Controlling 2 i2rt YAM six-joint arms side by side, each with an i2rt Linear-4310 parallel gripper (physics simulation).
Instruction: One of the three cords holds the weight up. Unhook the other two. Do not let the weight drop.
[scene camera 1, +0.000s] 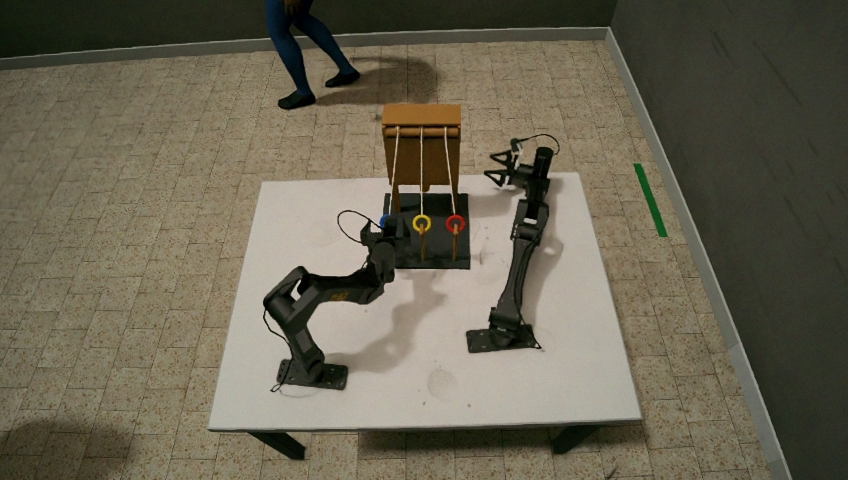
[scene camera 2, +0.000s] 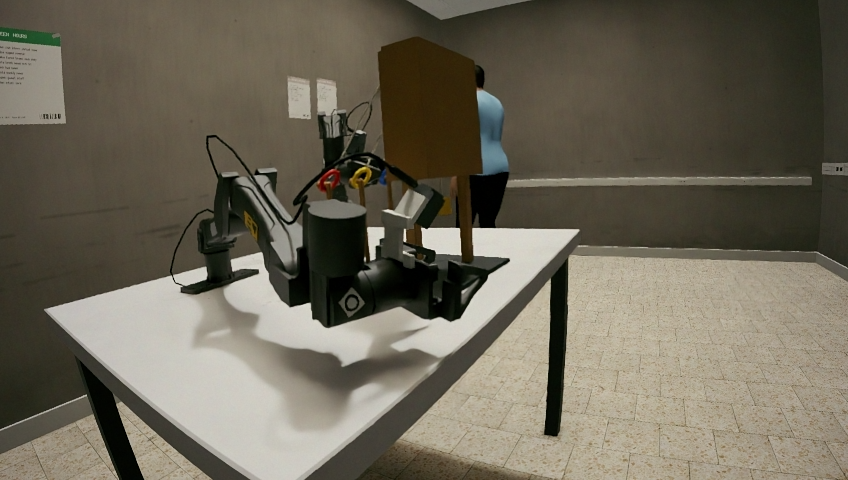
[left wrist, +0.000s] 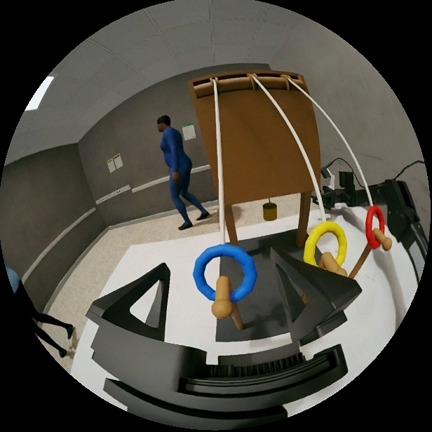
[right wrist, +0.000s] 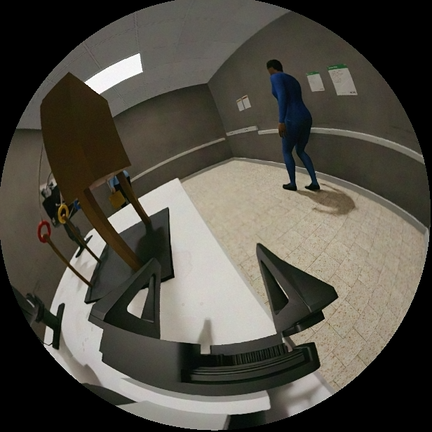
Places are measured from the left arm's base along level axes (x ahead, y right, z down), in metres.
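Pixels of known places: right gripper, fingertip midpoint: (scene camera 1: 486, 164) (scene camera 2: 459, 264); left arm's base, origin of the base link: (scene camera 1: 312, 374); right arm's base, origin of the base link: (scene camera 1: 500, 339) (scene camera 2: 221, 282).
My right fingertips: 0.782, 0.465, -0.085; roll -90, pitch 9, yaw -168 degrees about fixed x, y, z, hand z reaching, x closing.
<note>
Ahead of a thing's pixels: the offset from my right fingertips to its top centre, as dx, dy, dz. "pt": to the spot under its first point. Level surfaces: height alone.
Three white cords run over the top of a brown board (scene camera 1: 434, 157) (scene camera 2: 428, 118) (left wrist: 260, 165) (right wrist: 80, 130). A blue ring (left wrist: 199, 272), a yellow ring @(-0.367, -0.187, -0.146) (scene camera 1: 421, 216) (left wrist: 327, 226) and a red ring @(-0.360, -0.090, -0.146) (scene camera 1: 462, 223) (left wrist: 369, 225) (right wrist: 39, 231) end the cords, each round its own wooden peg. The weight (left wrist: 270, 212), a small gold cylinder, hangs behind the board. My left gripper (scene camera 1: 386, 224) (scene camera 2: 333, 114) (left wrist: 216, 262) is open and empty, its fingers either side of the blue ring in its wrist view. My right gripper (scene camera 1: 489, 165) (right wrist: 203, 256) is open and empty, right of the board.
A black base @(pt -0.122, -0.080, +0.074) (scene camera 1: 461, 202) (left wrist: 250, 310) carries the pegs and the board's wooden legs on a white table @(dz +0.084) (scene camera 1: 535, 392) (scene camera 2: 238, 333). The yellow ring's peg is close to one left finger in the left wrist view. A person in blue (left wrist: 175, 150) (right wrist: 292, 105) is beyond the table.
</note>
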